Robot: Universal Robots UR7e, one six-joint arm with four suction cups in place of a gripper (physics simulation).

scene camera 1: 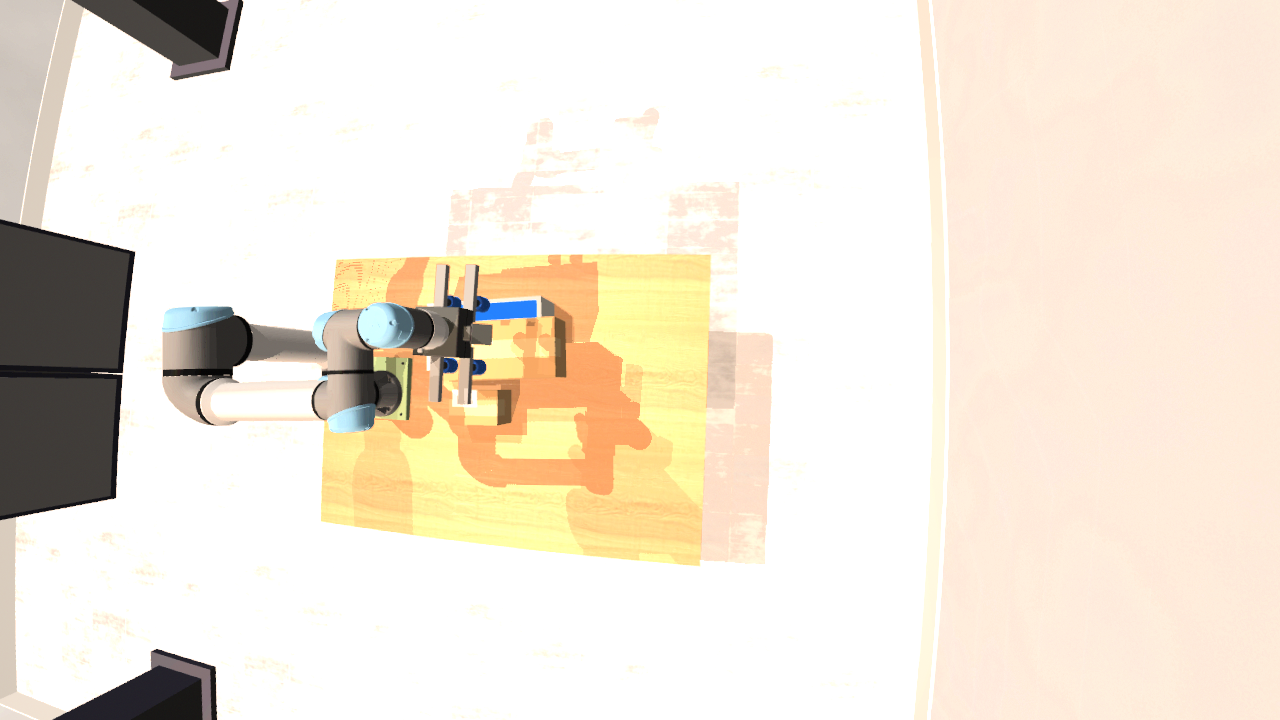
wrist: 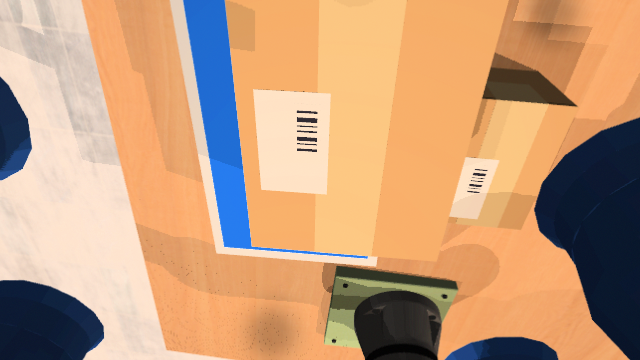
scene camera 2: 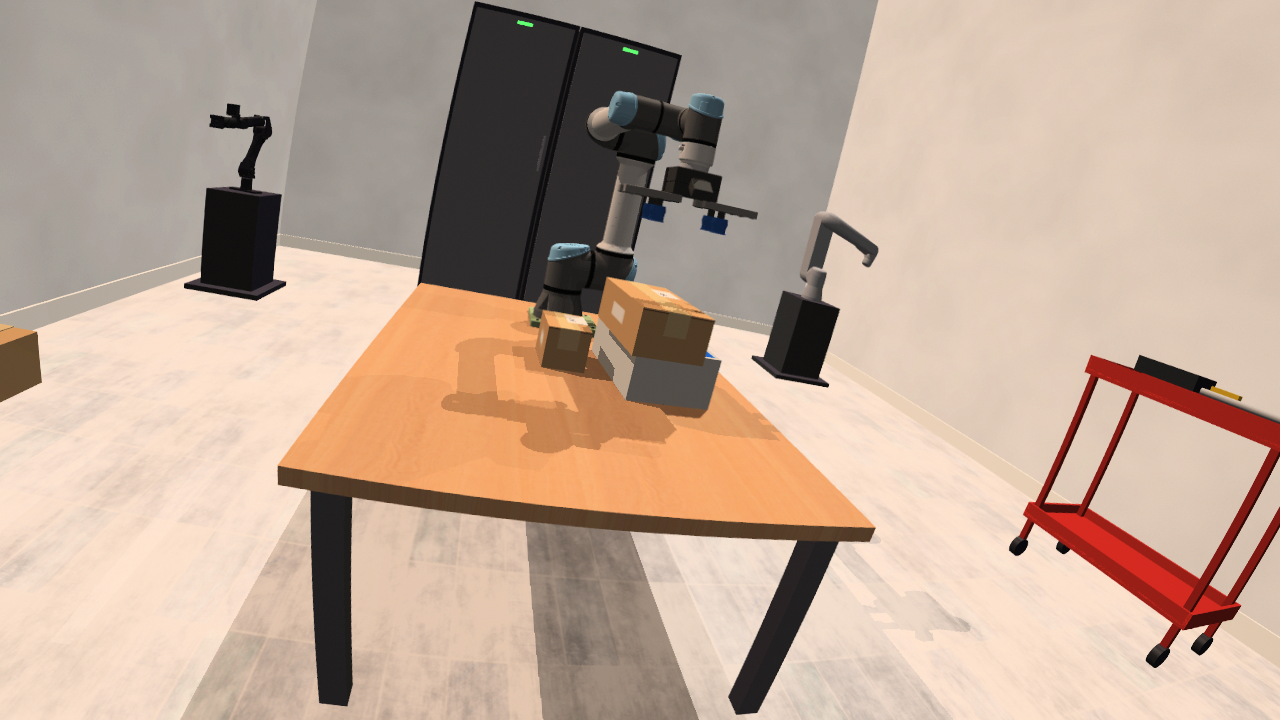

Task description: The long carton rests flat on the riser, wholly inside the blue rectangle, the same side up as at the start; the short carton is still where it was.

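Seen in the pictures: end effector, tool point: (wrist: 279, 269) (scene camera 2: 682, 225); arm's base, origin of the base link: (scene camera 1: 382, 393) (wrist: 396, 317).
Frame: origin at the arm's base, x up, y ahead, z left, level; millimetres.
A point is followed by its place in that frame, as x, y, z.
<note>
The long carton (scene camera 1: 528, 347) {201, 584, 155} (scene camera 2: 675, 331) {164, 655, 158} (wrist: 350, 150) {201, 443, 143} lies flat on the pale riser (scene camera 2: 671, 385) {28, 579, 207} (wrist: 217, 230) {101, 252, 278}, barcode label up. A broad strip of the blue rectangle (scene camera 1: 510, 308) {101, 482, 272} (wrist: 215, 125) {101, 393, 272} shows along one long side, a thin line at the end near the arm's base. On the side toward the short carton (scene camera 1: 483, 409) {81, 407, -23} (scene camera 2: 563, 342) {47, 451, -27} (wrist: 505, 160) {81, 387, -23}, no blue shows; the long carton's top reaches past the riser's edge in the wrist view. Its underside is hidden. The short carton stands apart on the table. My gripper (scene camera 1: 466, 334) {367, 502, 166} (scene camera 2: 683, 217) {367, 502, 166} is open, holding nothing, above the long carton.
The table (scene camera 2: 375, 420) {-19, 869, -358} carries the arm's green base plate (scene camera 1: 401, 385) {3, 72, 30} (wrist: 345, 320) {2, -25, 88} beside the riser's end. Behind stand dark cabinets (scene camera 2: 501, 134). Other arms stand on black pedestals (scene camera 2: 239, 237) (scene camera 2: 799, 338). A red cart (scene camera 2: 1154, 394) stands at the right.
</note>
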